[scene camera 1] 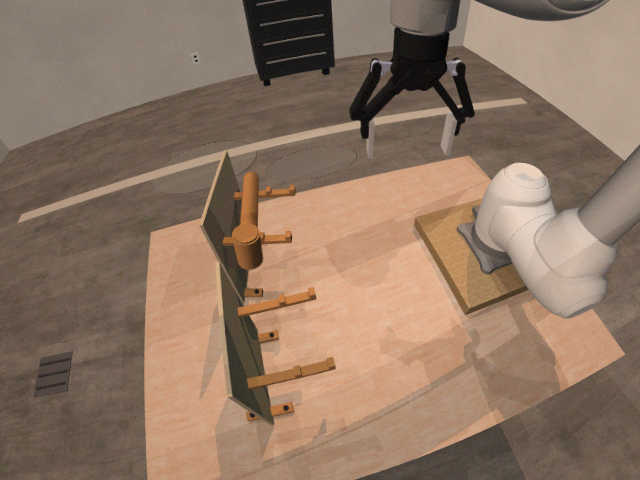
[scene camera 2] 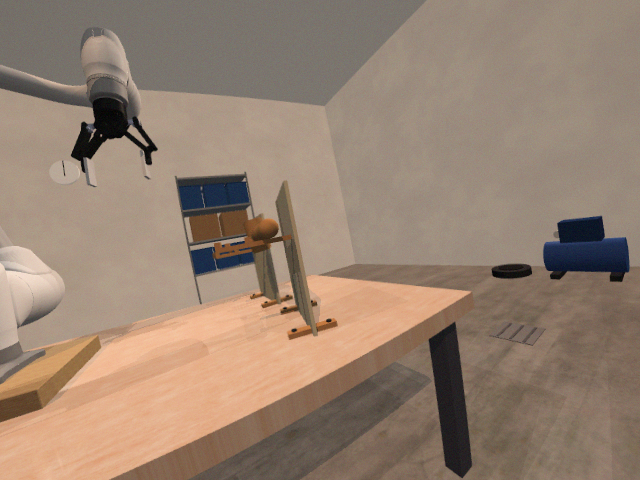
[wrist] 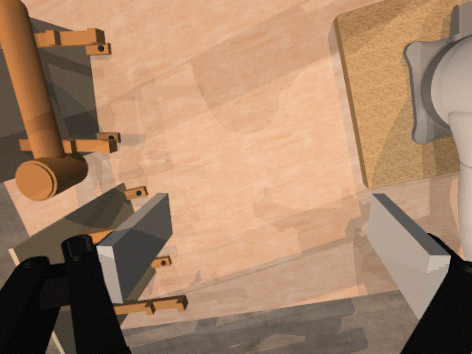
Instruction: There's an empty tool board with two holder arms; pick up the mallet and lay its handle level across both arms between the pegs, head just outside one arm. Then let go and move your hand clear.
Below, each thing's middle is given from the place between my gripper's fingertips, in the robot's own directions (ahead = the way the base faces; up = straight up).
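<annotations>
Wooden mallet (scene camera 1: 246, 238): my hand is a fair way above it, far short of it and a fair way to the left of it.
</annotations>
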